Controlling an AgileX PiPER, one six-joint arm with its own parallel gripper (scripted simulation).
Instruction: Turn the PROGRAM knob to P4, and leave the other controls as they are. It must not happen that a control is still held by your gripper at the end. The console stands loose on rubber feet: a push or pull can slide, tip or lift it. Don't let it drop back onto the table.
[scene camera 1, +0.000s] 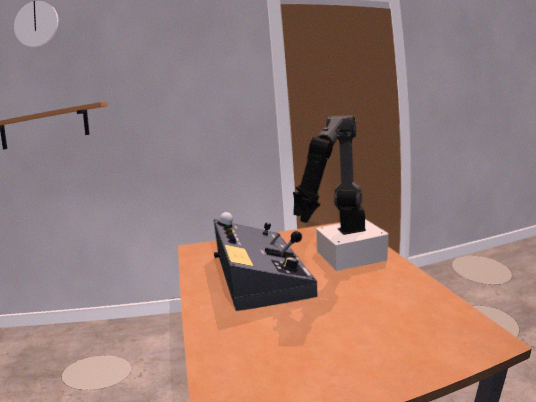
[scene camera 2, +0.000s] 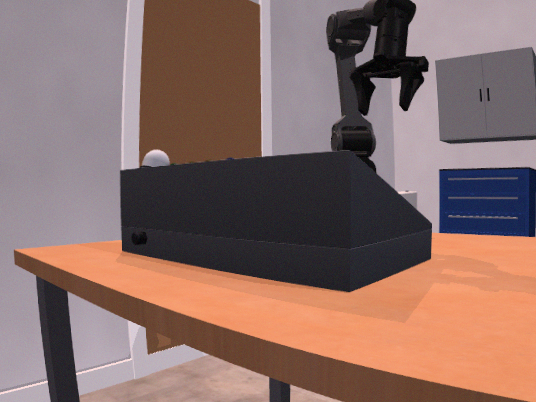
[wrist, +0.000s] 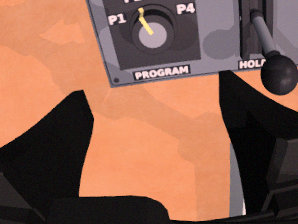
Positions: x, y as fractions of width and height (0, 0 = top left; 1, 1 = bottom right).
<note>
I see my gripper (scene camera 2: 0.71, 0.27) and a dark console (scene camera 2: 0.61, 0.55).
The dark console shows as well in scene camera 1 (scene camera 1: 0.46, 0.63) and in the wrist view (wrist: 0.69, 0.20). My gripper is seen too in scene camera 1 (scene camera 1: 0.56, 0.54) and in the wrist view (wrist: 0.51, 0.43).
</note>
